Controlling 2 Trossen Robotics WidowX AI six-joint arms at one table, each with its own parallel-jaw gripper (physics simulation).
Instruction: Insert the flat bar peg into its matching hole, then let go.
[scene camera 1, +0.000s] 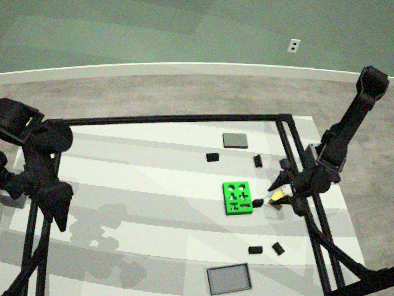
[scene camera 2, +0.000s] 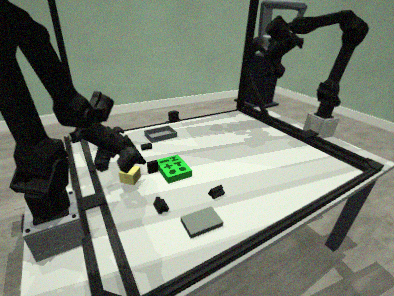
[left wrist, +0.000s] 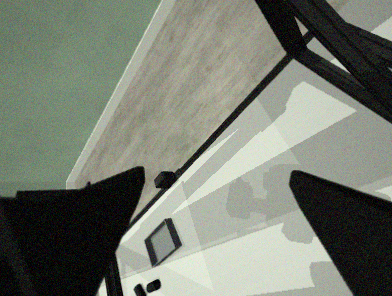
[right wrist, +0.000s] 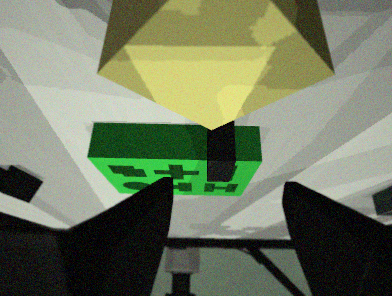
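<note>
The green hole board (scene camera 1: 225, 201) (scene camera 2: 182, 176) (right wrist: 140, 142) lies flat, with shaped holes on top. A dark peg (scene camera 1: 257, 203) (scene camera 2: 152, 166) (right wrist: 220, 150) is upright close beside the board's right edge in scene camera 1, outside the holes; it looks like the flat bar, but its exact shape and any contact with the board are unclear. The right gripper (scene camera 1: 270, 196) (right wrist: 228, 181) is partly open and empty, its fingertips apart on either side of the peg in its wrist view, some distance off. The left gripper (left wrist: 217, 170) is open and empty, far from the board.
A yellow block (scene camera 1: 277, 198) (scene camera 2: 130, 175) (right wrist: 215, 75) is beside the right fingers. Several dark pegs (scene camera 1: 212, 157) (scene camera 1: 258, 161) (scene camera 1: 255, 250) (scene camera 1: 278, 248) lie around the board. A grey tray (scene camera 1: 208, 283) (scene camera 2: 161, 137) and grey slab (scene camera 1: 235, 140) (scene camera 2: 202, 221) lie farther off.
</note>
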